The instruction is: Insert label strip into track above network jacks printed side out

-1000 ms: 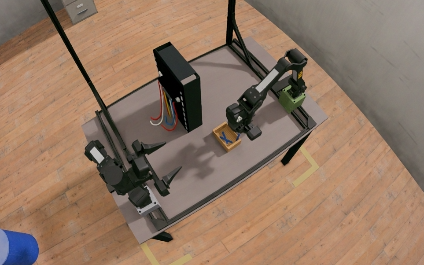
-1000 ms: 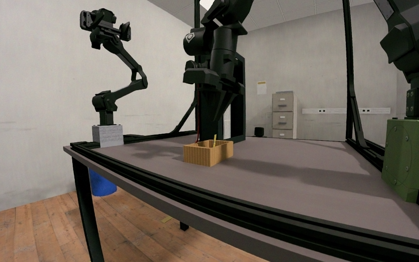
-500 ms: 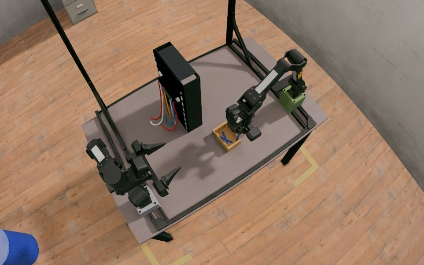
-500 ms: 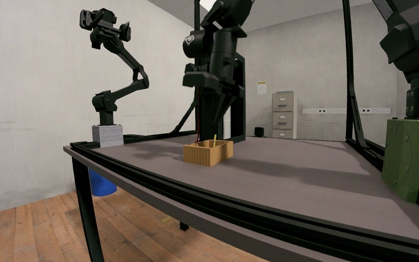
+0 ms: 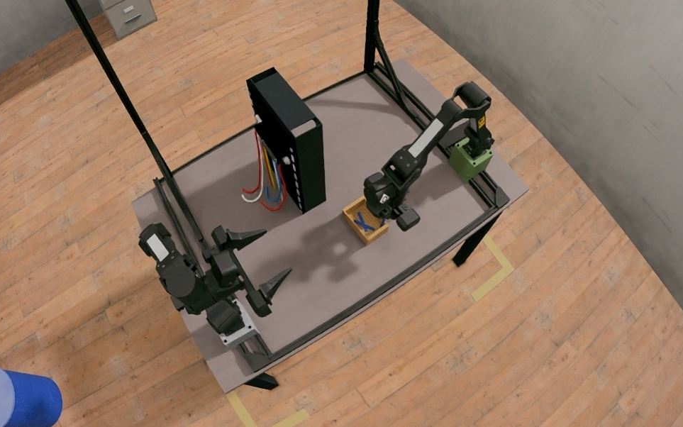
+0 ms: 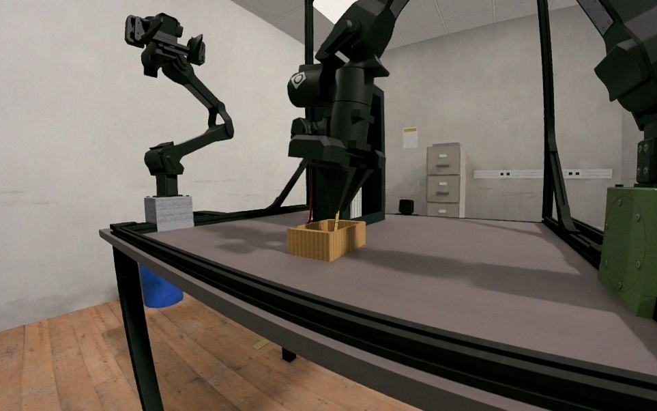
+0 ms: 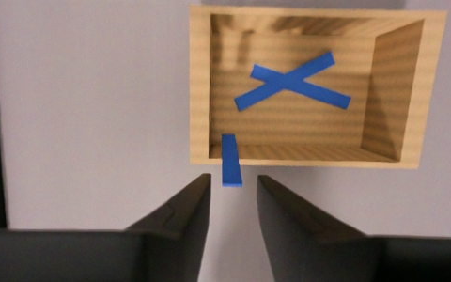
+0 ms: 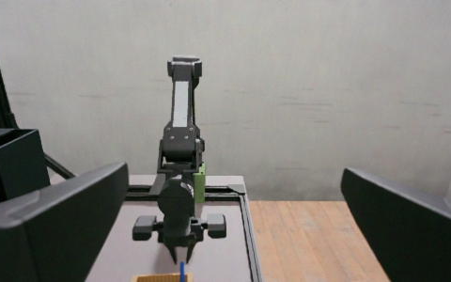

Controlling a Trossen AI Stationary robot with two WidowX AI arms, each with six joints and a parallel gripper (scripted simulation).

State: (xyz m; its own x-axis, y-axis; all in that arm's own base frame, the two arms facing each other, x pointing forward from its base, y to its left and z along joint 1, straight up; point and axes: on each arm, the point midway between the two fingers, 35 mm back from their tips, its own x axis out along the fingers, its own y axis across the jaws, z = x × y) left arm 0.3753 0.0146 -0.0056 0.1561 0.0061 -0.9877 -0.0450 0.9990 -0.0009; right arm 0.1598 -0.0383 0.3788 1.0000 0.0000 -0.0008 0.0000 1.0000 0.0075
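My left gripper is now 7 cm above the label strip and 1 cm to the left of it. Also, from my left hand: wooden box (9 cm below, 5 cm to the right, 4 cm behind); then black patch panel (31 cm behind, 17 cm to the right, 10 cm above).
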